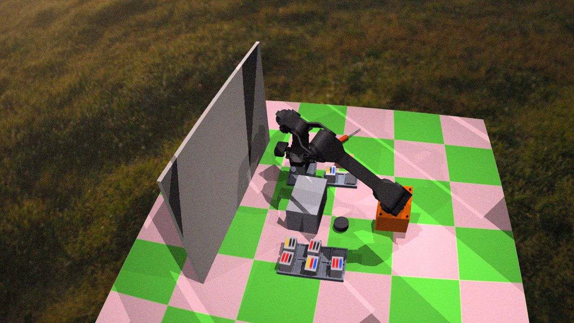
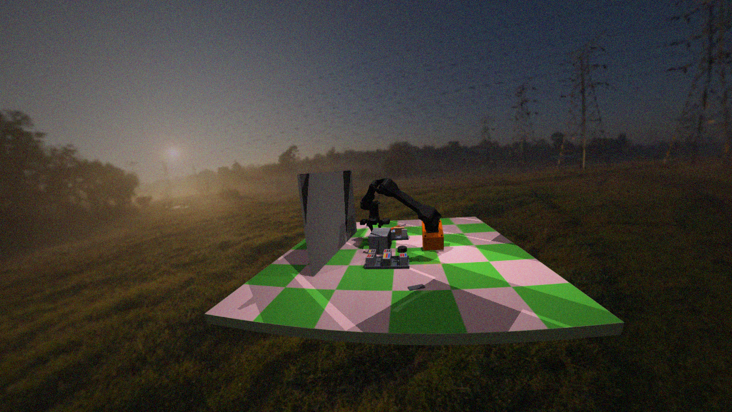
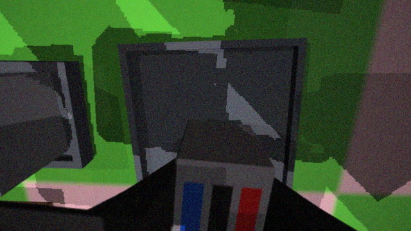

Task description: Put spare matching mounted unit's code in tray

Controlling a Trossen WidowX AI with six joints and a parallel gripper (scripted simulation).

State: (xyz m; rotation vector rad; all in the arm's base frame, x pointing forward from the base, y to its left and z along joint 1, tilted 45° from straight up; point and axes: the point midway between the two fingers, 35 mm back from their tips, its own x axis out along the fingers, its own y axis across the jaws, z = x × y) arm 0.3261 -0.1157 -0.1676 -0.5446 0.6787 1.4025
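Now: gripper tip 20 mm below the grey spare. From my gripper tip the other things lie so: grey tray 20 mm below; rack 140 mm behind, 20 mm to the left, 20 mm below; brown block 150 mm behind, 60 mm to the right.
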